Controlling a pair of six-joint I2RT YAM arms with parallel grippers.
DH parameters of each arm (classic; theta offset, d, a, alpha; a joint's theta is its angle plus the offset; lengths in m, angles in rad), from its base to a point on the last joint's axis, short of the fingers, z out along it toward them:
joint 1: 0 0.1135 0.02 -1.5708
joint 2: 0 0 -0.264 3.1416
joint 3: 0.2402 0 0.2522 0
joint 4: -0.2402 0 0.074 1.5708
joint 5: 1.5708 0 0 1.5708
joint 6: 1.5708 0.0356 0 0
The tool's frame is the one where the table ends.
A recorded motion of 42 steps. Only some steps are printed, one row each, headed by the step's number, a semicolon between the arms.
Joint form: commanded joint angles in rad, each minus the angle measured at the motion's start. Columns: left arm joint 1, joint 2, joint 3, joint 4, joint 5, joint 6; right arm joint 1, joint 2, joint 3, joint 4, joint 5, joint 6.
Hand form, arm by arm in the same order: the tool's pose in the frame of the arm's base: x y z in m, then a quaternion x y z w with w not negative. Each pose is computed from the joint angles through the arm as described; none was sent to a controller.
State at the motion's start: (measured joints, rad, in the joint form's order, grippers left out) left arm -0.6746 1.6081 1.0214 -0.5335 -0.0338 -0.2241; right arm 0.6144 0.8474 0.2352 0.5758 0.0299 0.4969
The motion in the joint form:
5: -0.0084 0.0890 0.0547 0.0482 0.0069 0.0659; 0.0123 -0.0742 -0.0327 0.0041 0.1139 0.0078
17: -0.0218 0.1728 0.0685 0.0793 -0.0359 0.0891; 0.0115 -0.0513 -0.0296 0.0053 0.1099 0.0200
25: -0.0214 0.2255 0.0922 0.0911 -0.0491 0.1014; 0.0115 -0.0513 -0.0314 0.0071 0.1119 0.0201
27: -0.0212 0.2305 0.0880 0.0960 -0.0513 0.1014; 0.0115 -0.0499 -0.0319 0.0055 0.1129 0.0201
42: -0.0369 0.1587 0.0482 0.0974 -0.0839 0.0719; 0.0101 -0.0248 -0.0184 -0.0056 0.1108 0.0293
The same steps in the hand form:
5: 0.2616 -0.2116 0.1837 0.24943 0.94056 -0.08203 0.21543; 0.1478 0.1008 0.2170 0.00814 0.70383 0.33708 0.62524
17: 0.2680 -0.2209 0.1621 0.26355 0.94065 -0.05408 0.20684; 0.1500 0.1023 0.2146 0.01048 0.71031 0.33794 0.61737
25: 0.2749 -0.2259 0.1515 0.26858 0.94084 -0.04342 0.20202; 0.1499 0.1021 0.2142 0.01122 0.71030 0.33735 0.61769
27: 0.2748 -0.2256 0.1490 0.26846 0.94127 -0.04156 0.20052; 0.1500 0.1022 0.2136 0.01142 0.71151 0.33630 0.61687
42: 0.2633 -0.2215 0.1621 0.25671 0.94014 -0.03853 0.22077; 0.1531 0.1042 0.2129 0.01349 0.71933 0.33448 0.60869

